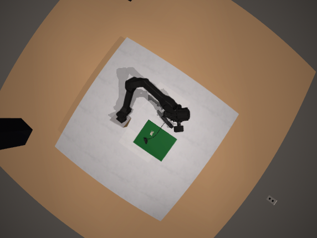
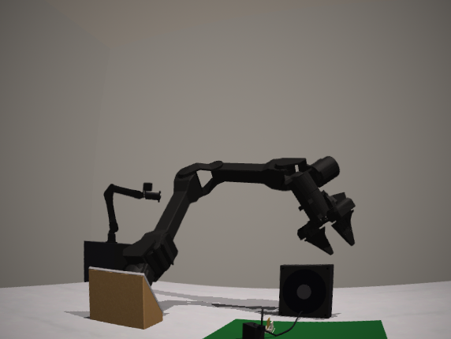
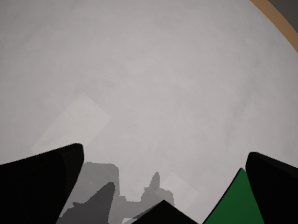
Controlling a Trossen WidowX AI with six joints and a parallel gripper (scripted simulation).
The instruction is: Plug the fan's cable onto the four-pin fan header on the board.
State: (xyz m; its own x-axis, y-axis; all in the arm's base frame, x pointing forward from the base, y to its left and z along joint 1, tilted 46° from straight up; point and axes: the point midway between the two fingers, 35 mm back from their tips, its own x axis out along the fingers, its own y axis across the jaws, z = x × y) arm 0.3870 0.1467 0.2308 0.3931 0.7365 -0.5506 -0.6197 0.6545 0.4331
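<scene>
Right now my gripper tip is 31 cm to the left of the black fan plug, 13 cm past it and 13 cm above it. The rest, counted from my gripper tip: green board (27 cm to the right, 16 cm below, 6 cm behind); black fan (9 cm below, 8 cm to the right, 8 cm behind); four-pin header (23 cm to the right, 15 cm below, 12 cm behind).
</scene>
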